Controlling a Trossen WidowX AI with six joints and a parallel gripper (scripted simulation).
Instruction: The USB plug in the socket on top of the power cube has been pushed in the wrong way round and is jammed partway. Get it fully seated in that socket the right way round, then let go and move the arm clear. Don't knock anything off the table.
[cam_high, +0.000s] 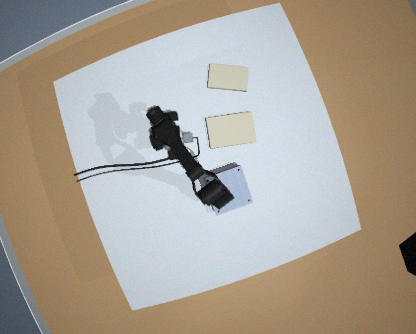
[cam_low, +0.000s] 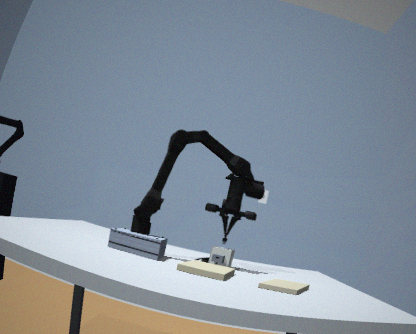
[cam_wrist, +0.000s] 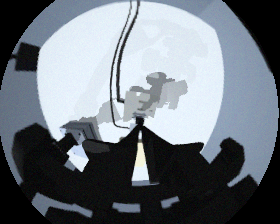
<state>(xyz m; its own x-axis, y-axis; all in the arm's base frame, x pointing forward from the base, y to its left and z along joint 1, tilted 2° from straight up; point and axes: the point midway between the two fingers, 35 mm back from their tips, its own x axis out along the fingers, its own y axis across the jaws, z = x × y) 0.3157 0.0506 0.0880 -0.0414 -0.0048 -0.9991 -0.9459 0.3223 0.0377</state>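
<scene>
Right now the USB plug is 20 mm below my gripper tip.
</scene>
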